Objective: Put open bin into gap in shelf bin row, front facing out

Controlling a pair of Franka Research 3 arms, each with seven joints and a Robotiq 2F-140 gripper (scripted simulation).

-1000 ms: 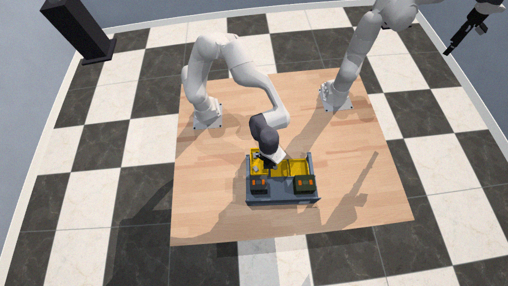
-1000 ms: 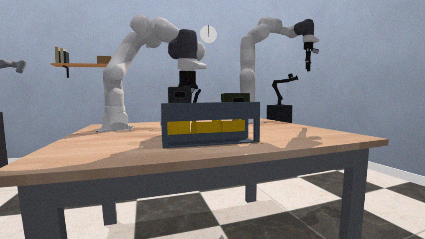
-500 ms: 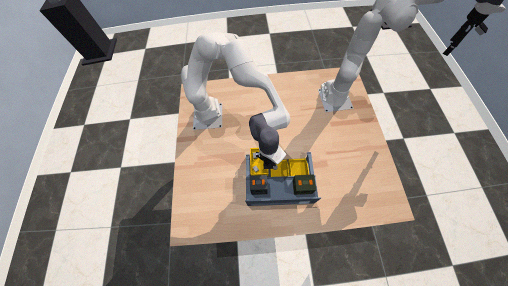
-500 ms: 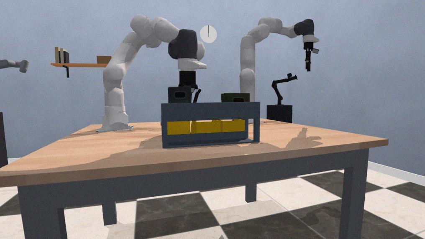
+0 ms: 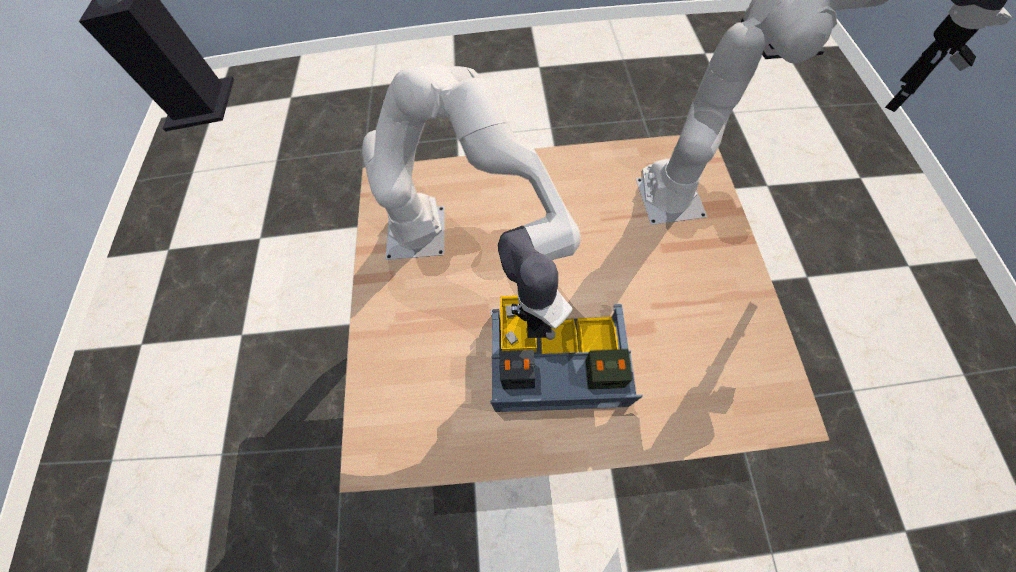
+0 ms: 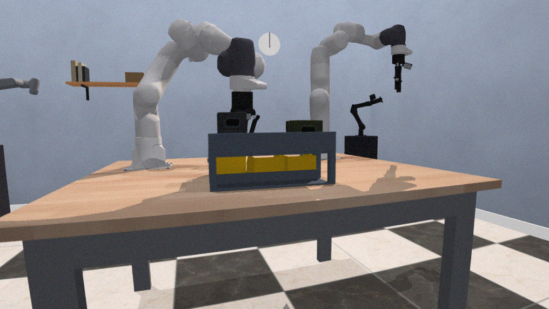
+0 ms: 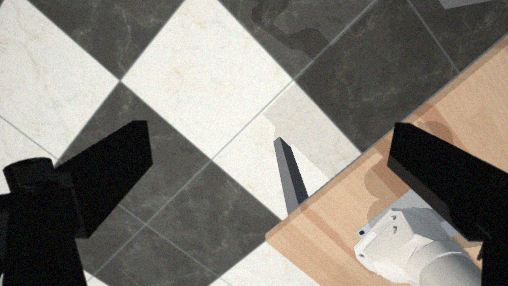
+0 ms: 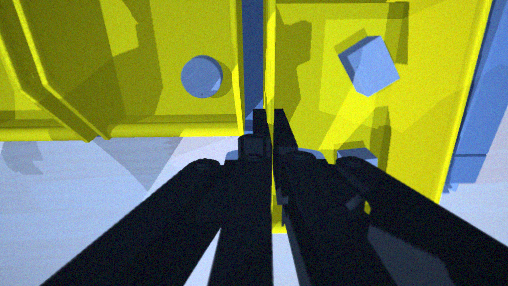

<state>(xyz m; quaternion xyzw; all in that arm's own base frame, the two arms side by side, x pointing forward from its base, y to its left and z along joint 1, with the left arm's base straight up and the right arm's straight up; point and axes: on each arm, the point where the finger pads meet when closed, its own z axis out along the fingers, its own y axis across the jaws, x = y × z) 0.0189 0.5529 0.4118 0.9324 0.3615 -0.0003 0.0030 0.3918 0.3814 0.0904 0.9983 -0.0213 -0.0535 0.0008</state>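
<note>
Right now the blue-grey shelf is 100 mm ahead of my right hand, 60 mm to the left of it and 20 mm below it. Also, from my right hand: dark green box: 180 mm ahead, 160 mm to the left, 60 mm above.
</note>
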